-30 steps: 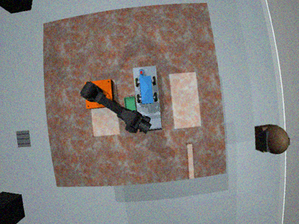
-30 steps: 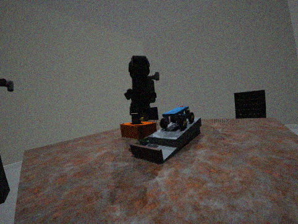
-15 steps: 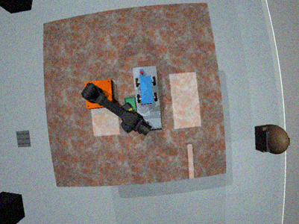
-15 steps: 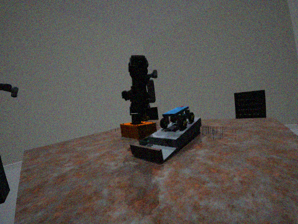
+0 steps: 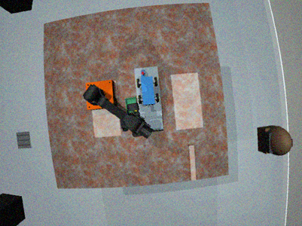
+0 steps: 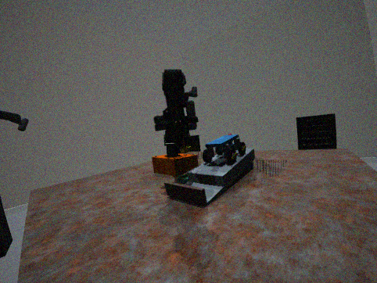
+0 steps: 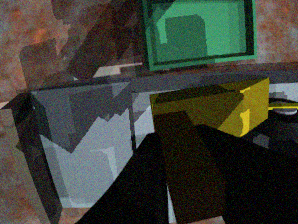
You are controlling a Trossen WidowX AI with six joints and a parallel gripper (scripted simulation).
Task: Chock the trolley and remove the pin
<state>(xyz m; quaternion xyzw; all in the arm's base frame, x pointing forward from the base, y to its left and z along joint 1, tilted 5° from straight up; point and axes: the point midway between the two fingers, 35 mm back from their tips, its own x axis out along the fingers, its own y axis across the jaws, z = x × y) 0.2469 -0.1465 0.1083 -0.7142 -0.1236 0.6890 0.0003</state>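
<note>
Now: gripper tip 280 mm to the right of the stop pin, 40 mm short of it and 20 mm above it. Also, from my gripper tip: yellow chock 20 mm to the left, 10 mm below; then green tray 160 mm below, 70 mm to the left, 40 mm behind; then blue-topped trolley 170 mm to the left, 70 mm ahead, 40 mm below.
</note>
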